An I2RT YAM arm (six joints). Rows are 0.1 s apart.
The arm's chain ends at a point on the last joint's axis. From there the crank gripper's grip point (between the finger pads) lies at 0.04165 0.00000 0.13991 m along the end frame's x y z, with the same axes.
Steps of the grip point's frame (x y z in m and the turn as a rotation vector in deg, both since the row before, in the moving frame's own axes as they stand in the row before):
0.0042, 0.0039, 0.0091, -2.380, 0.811, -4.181
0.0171, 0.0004, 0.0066, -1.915, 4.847, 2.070
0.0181, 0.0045, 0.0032, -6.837, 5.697, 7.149
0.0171, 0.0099, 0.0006, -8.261, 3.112, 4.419
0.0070, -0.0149, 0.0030, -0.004, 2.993, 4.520
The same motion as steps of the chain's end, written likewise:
0.0021, 0.0012, 0.0098, -2.380, 0.811, -4.181
0.0055, -0.0059, 0.0107, -1.915, 4.847, 2.070
0.0058, -0.0179, 0.0093, -6.837, 5.697, 7.149
0.0105, -0.0135, 0.0047, -8.261, 3.112, 4.419
-0.0001, -0.0185, 0.0054, -0.004, 2.993, 4.520

